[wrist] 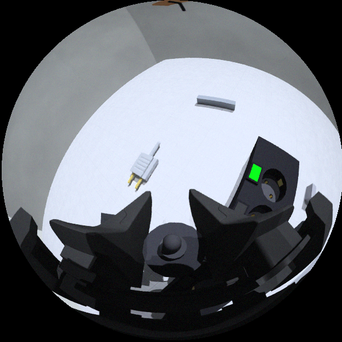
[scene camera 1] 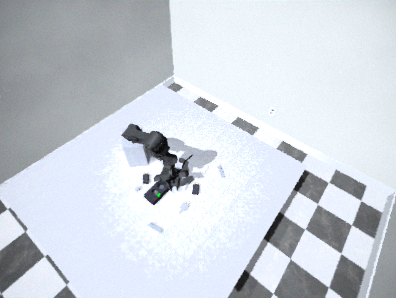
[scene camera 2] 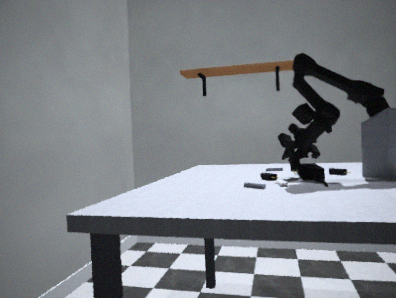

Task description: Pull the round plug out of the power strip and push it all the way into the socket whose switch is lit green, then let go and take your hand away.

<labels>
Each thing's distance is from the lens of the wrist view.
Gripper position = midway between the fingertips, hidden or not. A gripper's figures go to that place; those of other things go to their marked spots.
gripper (wrist: 169, 194): 10 cm
round black plug (wrist: 173, 249): 6 cm
black power strip (wrist: 267, 161): 15 cm
The marked spots on the black power strip and the round black plug are 13 cm apart.
</labels>
